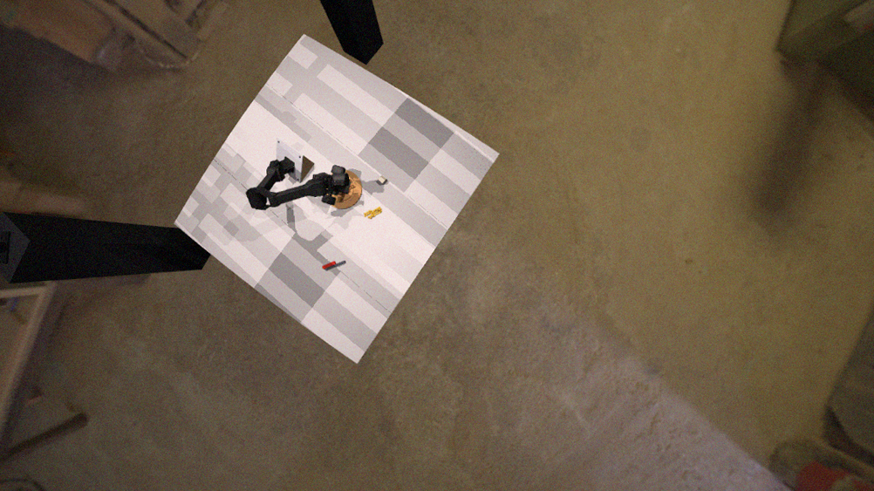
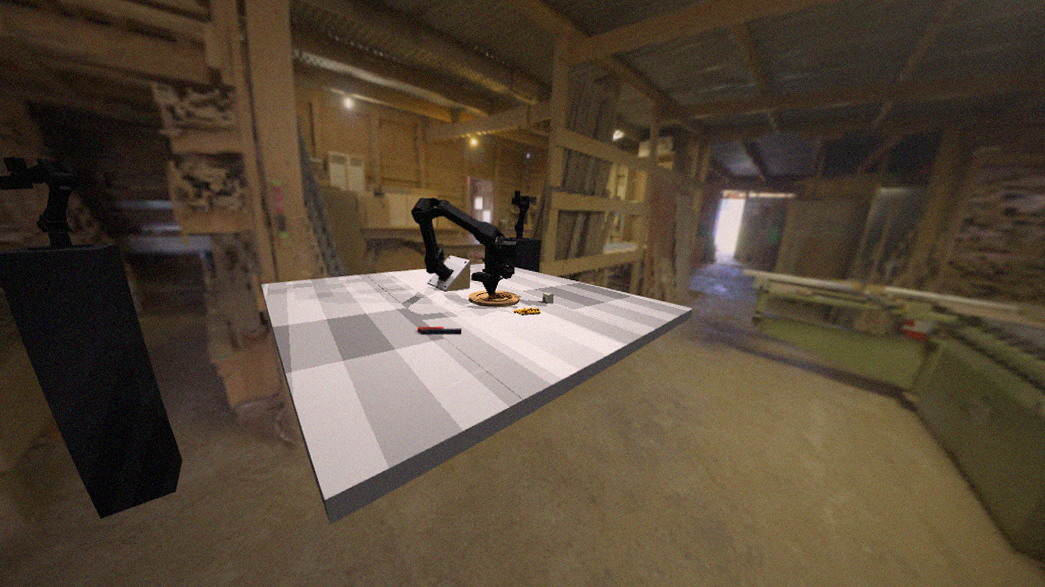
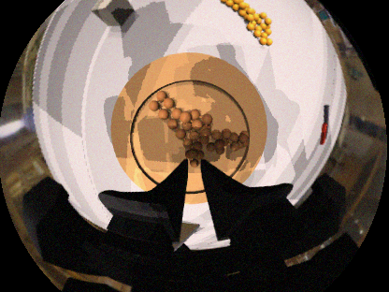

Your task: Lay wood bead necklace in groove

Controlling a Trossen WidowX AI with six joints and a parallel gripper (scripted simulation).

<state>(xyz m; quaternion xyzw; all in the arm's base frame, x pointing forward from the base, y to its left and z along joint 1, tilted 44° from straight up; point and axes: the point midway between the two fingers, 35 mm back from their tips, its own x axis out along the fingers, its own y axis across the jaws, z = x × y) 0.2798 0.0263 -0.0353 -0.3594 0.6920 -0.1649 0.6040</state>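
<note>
Right now the small grey cube is 160 mm ahead of my gripper tip and 160 mm to the left of it. Round my gripper tip: black marker: 190 mm ahead, 340 mm to the right, 10 mm below.
</note>
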